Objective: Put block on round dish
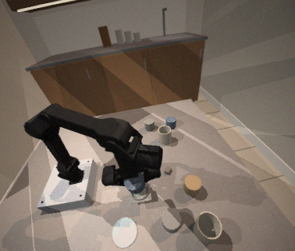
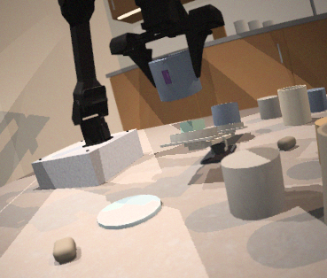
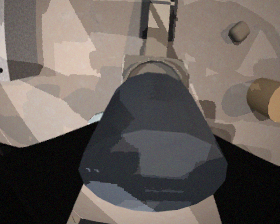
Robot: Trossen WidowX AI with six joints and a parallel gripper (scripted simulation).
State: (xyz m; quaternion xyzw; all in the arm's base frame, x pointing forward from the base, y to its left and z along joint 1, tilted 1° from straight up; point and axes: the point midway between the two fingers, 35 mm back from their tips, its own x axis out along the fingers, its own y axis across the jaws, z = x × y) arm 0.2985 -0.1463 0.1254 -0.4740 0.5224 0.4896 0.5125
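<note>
The round dish lies 90 mm behind my gripper tip, 100 mm to the right of it and 170 mm below it. Round my gripper tip: orange cylinder: 240 mm ahead, 20 mm to the right, 130 mm below; then small balance: 20 mm ahead, 130 mm to the left, 150 mm below; then balance beam: 10 mm ahead, 140 mm to the left, 130 mm below.
</note>
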